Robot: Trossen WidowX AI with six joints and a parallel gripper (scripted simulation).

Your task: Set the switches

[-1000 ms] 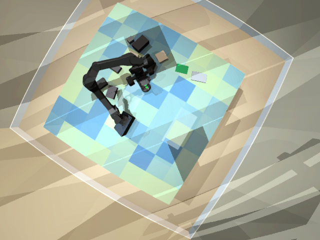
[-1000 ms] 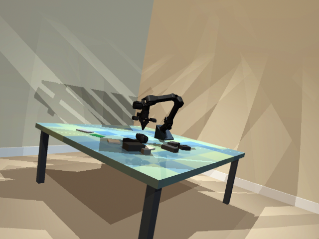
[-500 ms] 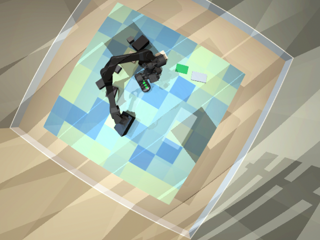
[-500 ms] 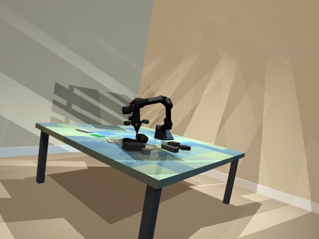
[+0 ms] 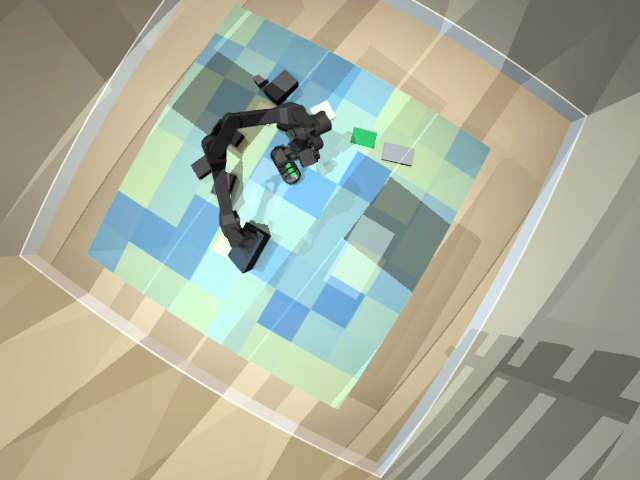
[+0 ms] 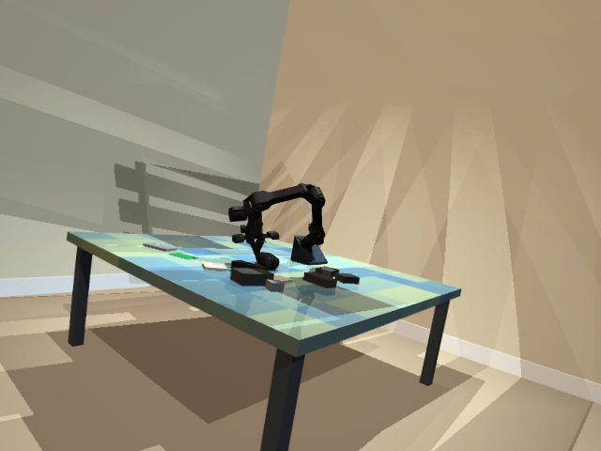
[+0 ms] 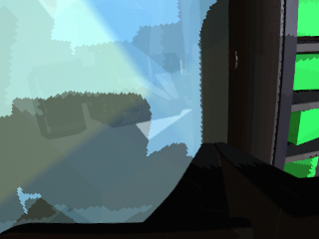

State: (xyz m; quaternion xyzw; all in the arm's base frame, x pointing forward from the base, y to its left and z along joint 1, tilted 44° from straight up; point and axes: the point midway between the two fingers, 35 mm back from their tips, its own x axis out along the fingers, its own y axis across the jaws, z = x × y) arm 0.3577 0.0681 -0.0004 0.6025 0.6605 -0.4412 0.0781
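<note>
My gripper tip is now 110 mm short of the black block, 90 mm to the right of it and 20 mm above it. Also, from my gripper tip: green tile: 240 mm ahead, 170 mm to the right, 30 mm below; dark grey block: 230 mm to the left, 220 mm ahead, 10 mm below; small grey cube: 320 mm to the left, 200 mm ahead, 20 mm below.
</note>
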